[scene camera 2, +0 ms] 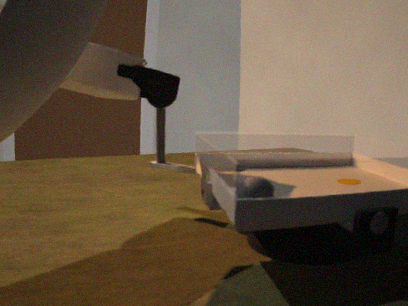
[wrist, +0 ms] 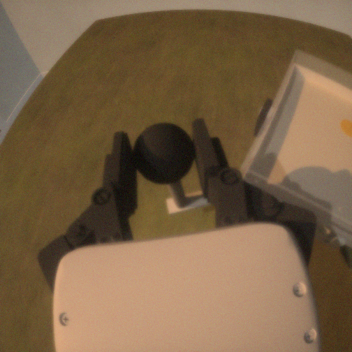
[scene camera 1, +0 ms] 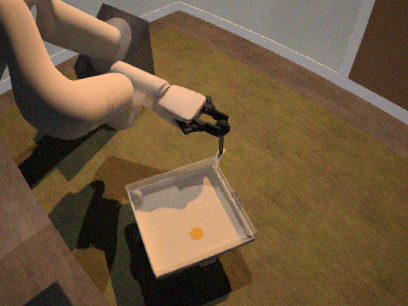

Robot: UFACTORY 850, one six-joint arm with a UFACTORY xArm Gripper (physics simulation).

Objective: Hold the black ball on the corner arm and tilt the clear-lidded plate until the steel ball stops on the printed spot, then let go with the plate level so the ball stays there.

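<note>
My gripper (scene camera 1: pixel 224 125) (wrist: pixel 161 141) is shut on the black ball (scene camera 1: pixel 223 128) (scene camera 2: pixel 161 102) (wrist: pixel 165 154), with one finger on each side of it. The ball tops a thin dark post (scene camera 1: pixel 221 145) (scene camera 2: pixel 160 135) on the light corner arm (scene camera 2: pixel 172 166) (wrist: pixel 175 205). The clear-lidded plate (scene camera 1: pixel 167 225) (scene camera 2: pixel 300 212) (wrist: pixel 312 115) looks close to level; a slight tilt is hard to judge. The steel ball (scene camera 1: pixel 136 195) (scene camera 2: pixel 256 187) lies in the plate's left corner in scene camera 1, apart from the orange printed spot (scene camera 1: pixel 197 233) (scene camera 2: pixel 349 181) (wrist: pixel 347 127). The steel ball is not visible in the wrist view.
A dark mount (scene camera 2: pixel 376 225) supports the plate from below. The robot's arm (scene camera 1: pixel 75 102) reaches in from the upper left in scene camera 1. A dark grey block (scene camera 1: pixel 140 47) stands behind it. Shadows of the arm and plate fall on the green-brown surface (scene camera 1: pixel 310 200).
</note>
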